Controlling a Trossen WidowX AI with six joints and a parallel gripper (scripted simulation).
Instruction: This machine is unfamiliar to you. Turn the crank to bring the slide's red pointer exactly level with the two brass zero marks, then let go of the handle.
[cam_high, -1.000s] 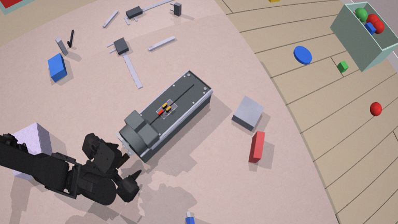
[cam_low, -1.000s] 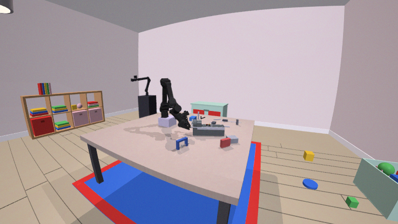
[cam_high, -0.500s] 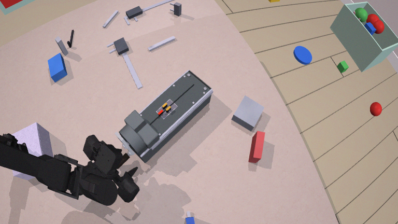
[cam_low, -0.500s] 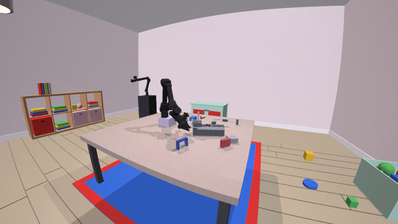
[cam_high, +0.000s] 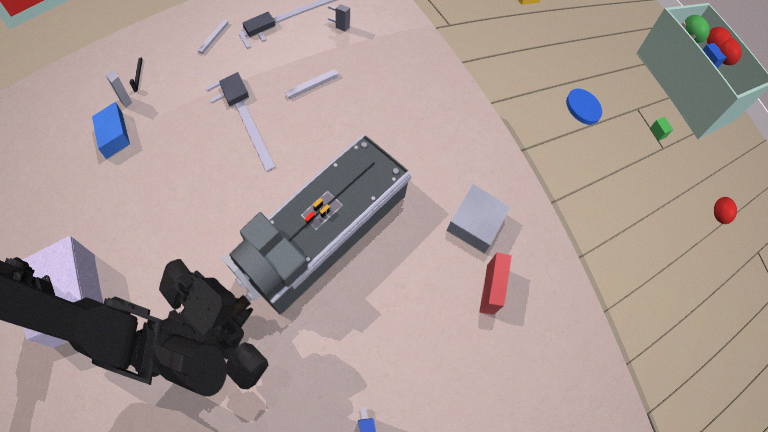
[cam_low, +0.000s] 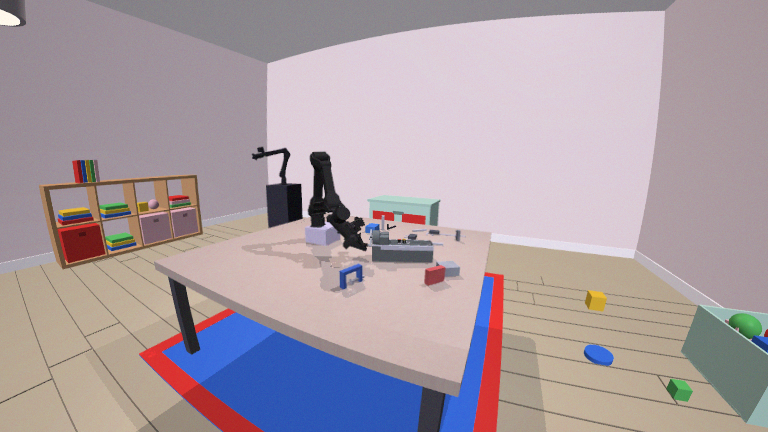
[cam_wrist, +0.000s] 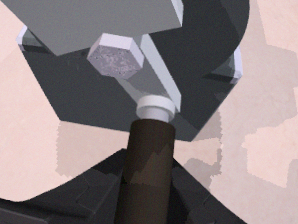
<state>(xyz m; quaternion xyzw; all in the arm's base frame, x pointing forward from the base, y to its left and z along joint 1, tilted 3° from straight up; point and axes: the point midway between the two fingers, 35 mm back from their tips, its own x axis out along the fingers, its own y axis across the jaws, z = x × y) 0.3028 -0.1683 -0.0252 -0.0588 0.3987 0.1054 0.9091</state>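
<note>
The dark brown crank handle is 20 mm behind my gripper tip and 20 mm above it. The rest, counted from my gripper tip: red pointer 140 mm ahead, 50 mm to the left, 40 mm above; red block 310 mm ahead, 150 mm to the right, 10 mm below; grey block 360 mm ahead, 50 mm to the right, 20 mm below.
</note>
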